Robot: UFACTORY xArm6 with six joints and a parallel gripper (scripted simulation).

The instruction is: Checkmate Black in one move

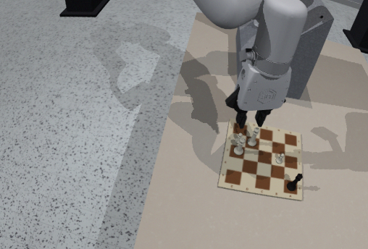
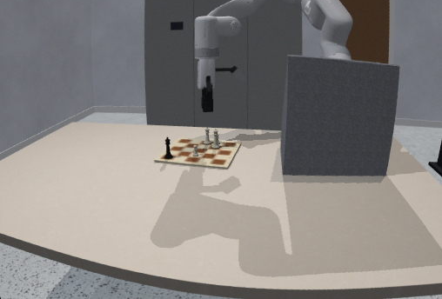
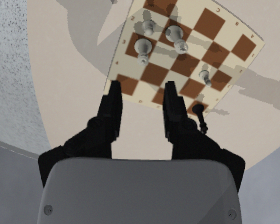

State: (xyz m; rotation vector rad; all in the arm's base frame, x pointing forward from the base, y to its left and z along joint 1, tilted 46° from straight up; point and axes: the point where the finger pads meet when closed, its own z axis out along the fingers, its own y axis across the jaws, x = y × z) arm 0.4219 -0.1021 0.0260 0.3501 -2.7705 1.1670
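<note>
Now: the tall white piece 3 cm behind my hand, 4 cm to the left of it and 10 cm below it. Round my hand: chessboard (1 cm ahead, 7 cm to the left, 13 cm below); then black king (9 cm ahead, 14 cm to the left, 10 cm below).
</note>
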